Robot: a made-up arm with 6 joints. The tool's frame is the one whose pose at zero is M. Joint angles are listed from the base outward.
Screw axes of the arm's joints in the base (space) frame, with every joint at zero. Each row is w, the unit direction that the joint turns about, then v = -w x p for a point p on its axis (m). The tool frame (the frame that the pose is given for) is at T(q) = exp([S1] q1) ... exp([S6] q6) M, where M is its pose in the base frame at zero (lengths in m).
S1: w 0 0 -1 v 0 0 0
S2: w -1 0 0 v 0 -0.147 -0.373
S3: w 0 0 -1 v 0.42 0.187 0
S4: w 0 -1 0 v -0.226 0 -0.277
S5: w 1 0 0 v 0 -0.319 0.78
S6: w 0 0 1 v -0.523 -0.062 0
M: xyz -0.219 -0.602 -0.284 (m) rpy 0 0 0 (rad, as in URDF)
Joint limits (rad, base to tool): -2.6..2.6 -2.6..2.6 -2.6..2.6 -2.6..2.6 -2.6..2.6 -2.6..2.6
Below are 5 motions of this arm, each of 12 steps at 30 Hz.
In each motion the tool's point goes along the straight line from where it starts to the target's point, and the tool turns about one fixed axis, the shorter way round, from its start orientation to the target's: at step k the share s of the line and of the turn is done. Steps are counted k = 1, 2, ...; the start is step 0. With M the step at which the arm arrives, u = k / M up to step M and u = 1 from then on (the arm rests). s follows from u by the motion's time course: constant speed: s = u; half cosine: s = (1 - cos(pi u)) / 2; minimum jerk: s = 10 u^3 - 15 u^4 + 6 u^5.
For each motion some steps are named. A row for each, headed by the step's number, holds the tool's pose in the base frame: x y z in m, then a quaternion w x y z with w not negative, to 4 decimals.
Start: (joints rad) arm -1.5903 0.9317 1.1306 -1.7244 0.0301 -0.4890
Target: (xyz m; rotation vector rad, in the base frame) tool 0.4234 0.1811 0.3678 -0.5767 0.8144 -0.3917
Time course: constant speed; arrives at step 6
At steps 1, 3, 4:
1: 0.3776 0.2026 0.3630 0.8849 -0.2850 0.3277 -0.1683
3: 0.3959 0.1940 0.3649 0.8753 -0.2811 0.3520 -0.1757
4: 0.4051 0.1897 0.3659 0.8703 -0.2790 0.3641 -0.1794

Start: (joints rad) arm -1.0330 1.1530 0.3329 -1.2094 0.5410 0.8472
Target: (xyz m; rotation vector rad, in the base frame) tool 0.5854 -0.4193 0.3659 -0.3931 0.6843 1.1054
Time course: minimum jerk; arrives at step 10
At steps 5, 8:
5: 0.5423 -0.3735 0.4140 0.8361 -0.1813 0.2866 0.4313
8: 0.5804 -0.4140 0.3715 0.7853 -0.1818 0.3132 0.5022

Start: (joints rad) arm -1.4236 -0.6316 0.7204 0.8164 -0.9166 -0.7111
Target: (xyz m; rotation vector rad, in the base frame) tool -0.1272 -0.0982 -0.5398 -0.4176 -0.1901 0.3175
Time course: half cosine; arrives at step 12
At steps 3, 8, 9, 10, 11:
3: -0.0743 0.1199 -0.7006 0.9600 -0.1092 -0.2265 -0.1231
8: -0.1117 -0.0343 -0.5869 0.9716 -0.1795 -0.1344 0.0752
9: -0.1181 -0.0608 -0.5674 0.9684 -0.1908 -0.1177 0.1091
10: -0.1230 -0.0811 -0.5524 0.9650 -0.1992 -0.1048 0.1350
11: -0.1261 -0.0938 -0.5430 0.9623 -0.2043 -0.0966 0.1512

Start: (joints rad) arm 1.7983 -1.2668 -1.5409 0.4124 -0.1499 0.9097
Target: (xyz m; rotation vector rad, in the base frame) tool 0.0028 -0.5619 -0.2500 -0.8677 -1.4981 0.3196
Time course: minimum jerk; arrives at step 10
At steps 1, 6, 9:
1: -0.0419 -0.5540 -0.2512 0.6510 -0.4356 -0.6015 0.1574
6: -0.0115 -0.5594 -0.2504 0.6419 -0.3980 -0.6390 0.1457
9: 0.0024 -0.5618 -0.2500 0.6371 -0.3804 -0.6555 0.1401

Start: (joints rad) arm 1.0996 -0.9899 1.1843 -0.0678 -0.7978 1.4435
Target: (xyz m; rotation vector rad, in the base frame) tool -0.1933 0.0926 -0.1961 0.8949 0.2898 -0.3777
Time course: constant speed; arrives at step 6
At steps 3, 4, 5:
3: -0.1763 0.1044 -0.1792 0.8721 0.4455 0.0892 -0.1816
4: -0.1820 0.1005 -0.1849 0.8731 0.4400 0.1058 -0.1814
5: -0.1876 0.0965 -0.1905 0.8738 0.4343 0.1223 -0.1812

